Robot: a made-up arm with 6 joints. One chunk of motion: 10 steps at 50 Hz.
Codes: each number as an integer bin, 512 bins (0 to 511) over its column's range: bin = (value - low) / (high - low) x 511, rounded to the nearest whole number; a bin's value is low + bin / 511 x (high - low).
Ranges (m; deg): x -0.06..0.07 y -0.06..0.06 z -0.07..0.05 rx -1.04..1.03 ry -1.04..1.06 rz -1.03..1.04
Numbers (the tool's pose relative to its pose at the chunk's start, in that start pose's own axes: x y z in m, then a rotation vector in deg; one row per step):
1: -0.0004 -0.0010 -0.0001 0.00 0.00 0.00
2: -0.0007 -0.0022 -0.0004 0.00 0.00 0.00
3: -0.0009 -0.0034 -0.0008 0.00 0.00 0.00
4: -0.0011 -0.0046 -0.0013 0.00 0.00 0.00
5: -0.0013 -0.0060 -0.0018 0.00 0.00 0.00
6: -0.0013 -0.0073 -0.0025 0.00 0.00 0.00
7: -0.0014 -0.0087 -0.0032 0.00 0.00 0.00
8: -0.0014 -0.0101 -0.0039 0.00 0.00 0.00
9: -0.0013 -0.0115 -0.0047 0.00 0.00 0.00
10: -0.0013 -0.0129 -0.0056 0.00 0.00 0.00
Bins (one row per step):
1: 234 251 298 257 253 254
2: 233 246 296 257 253 254
3: 232 241 295 257 253 254
4: 232 236 293 257 253 254
5: 231 230 290 257 253 254
6: 231 224 287 257 253 254
7: 230 218 284 257 253 254
8: 230 212 281 257 253 254
9: 231 207 278 257 253 254
10: 231 201 274 257 253 254

